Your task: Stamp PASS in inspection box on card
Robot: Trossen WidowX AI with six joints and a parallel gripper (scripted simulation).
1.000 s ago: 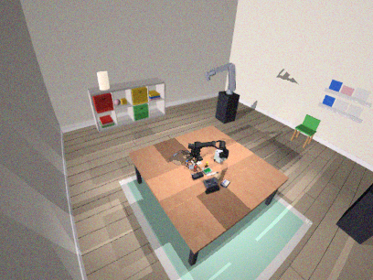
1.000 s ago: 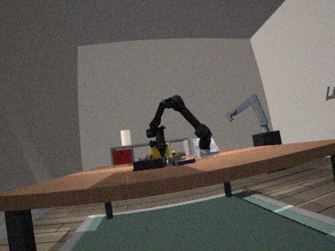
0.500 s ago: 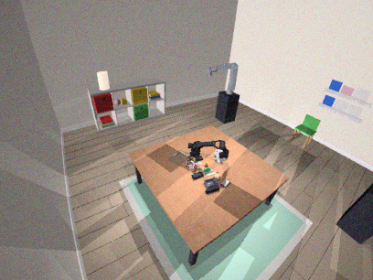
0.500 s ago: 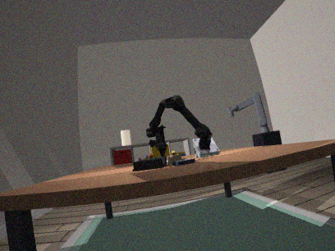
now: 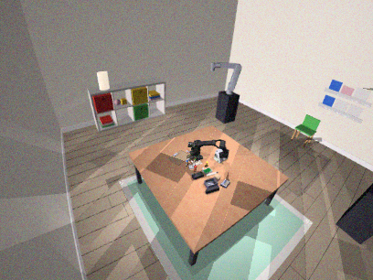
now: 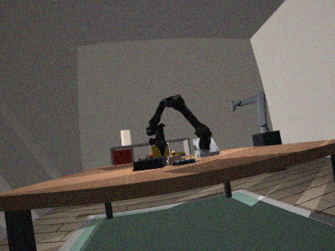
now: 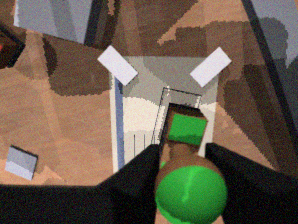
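Now: the pale card 10 mm to the left of my gripper tip and 40 mm below it. Round my gripper tip: grey block: 90 mm ahead, 50 mm to the left, 20 mm below; then PASS stamp: right at my gripper tip; then grey strip: 10 mm ahead, 80 mm to the right, 30 mm below.
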